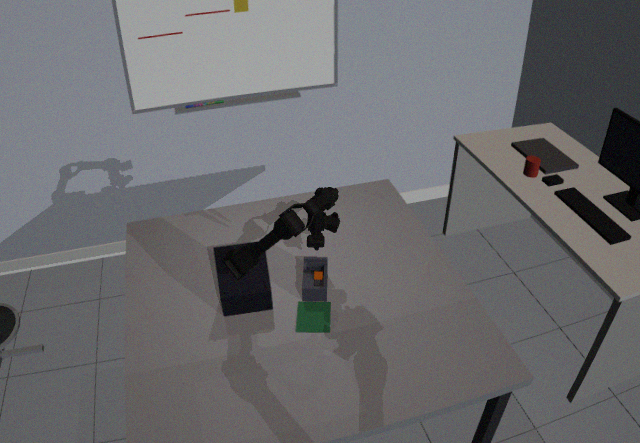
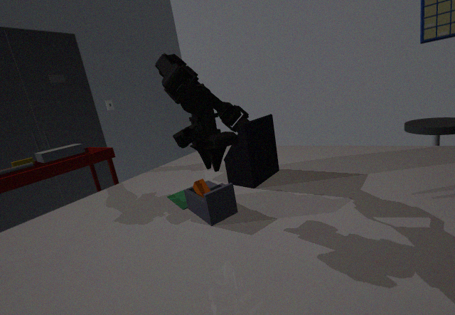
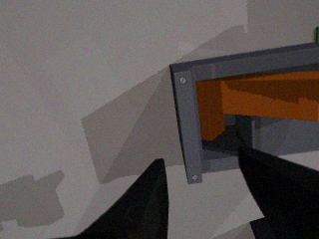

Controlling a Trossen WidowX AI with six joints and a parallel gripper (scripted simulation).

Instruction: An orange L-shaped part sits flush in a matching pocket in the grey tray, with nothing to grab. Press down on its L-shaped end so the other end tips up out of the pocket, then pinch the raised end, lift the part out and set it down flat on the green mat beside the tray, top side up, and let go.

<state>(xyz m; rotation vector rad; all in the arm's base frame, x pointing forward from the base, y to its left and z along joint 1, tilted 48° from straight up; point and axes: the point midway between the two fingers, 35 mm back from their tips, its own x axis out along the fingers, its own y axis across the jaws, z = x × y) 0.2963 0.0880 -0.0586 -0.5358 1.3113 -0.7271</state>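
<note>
The orange L-shaped part is 2 cm behind my gripper tip, 4 cm to the right of it and 10 cm below it. The rest, counted from my gripper tip: green mat (5 cm behind, 22 cm to the right, 16 cm below).
</note>
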